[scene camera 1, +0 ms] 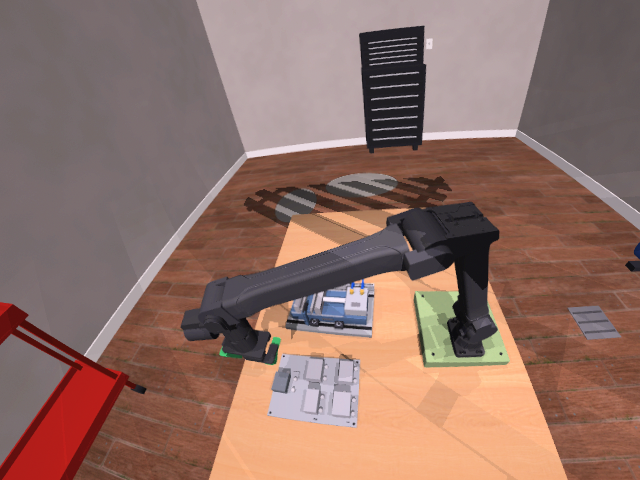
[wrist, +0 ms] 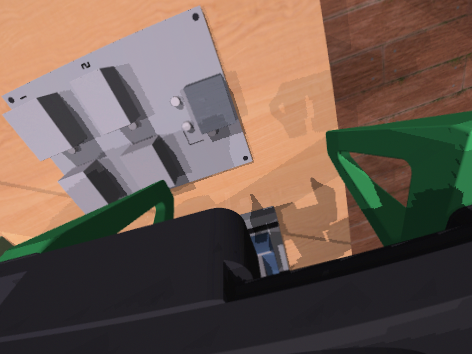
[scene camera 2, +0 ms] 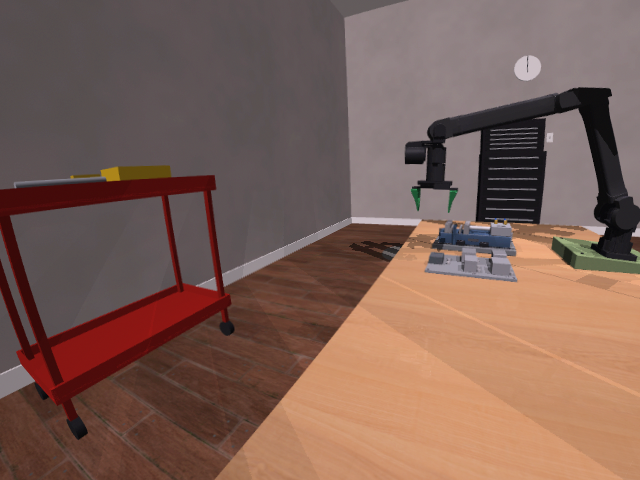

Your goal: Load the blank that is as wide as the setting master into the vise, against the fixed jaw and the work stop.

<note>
The gripper is open, with nothing in its grasp. Also in view: a dark grey block. Also in view: a grey tray.
The gripper also shows in the wrist view and in scene camera 2.
</note>
